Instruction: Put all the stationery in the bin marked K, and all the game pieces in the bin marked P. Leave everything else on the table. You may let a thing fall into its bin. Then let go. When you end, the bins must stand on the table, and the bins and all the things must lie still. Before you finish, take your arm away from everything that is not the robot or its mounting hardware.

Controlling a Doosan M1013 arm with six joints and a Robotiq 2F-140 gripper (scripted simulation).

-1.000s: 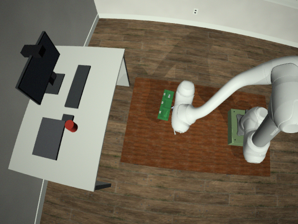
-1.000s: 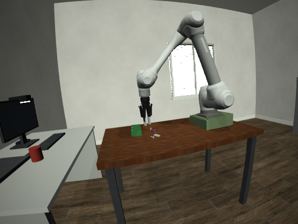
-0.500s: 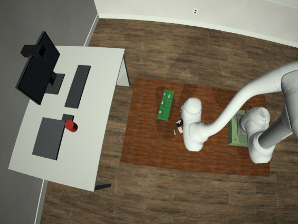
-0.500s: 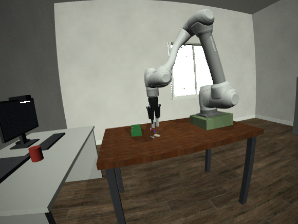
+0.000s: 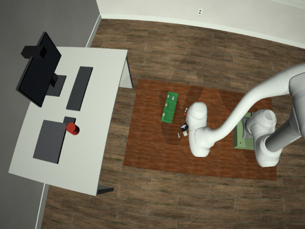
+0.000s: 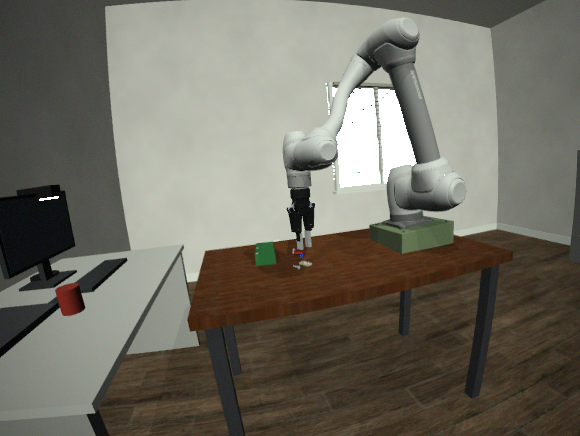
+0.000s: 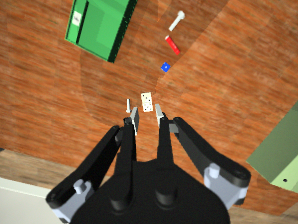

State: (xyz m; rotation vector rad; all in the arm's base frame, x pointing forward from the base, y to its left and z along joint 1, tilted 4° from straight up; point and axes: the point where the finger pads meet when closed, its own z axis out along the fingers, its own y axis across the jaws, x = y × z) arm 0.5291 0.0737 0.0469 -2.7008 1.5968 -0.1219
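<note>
Now: hand 100 mm above the white domino. From my hand the other things lie so: blue die 100 mm to the right, 90 mm below, 10 mm behind; then red piece 150 mm to the right, 100 mm below, 10 mm behind.
</note>
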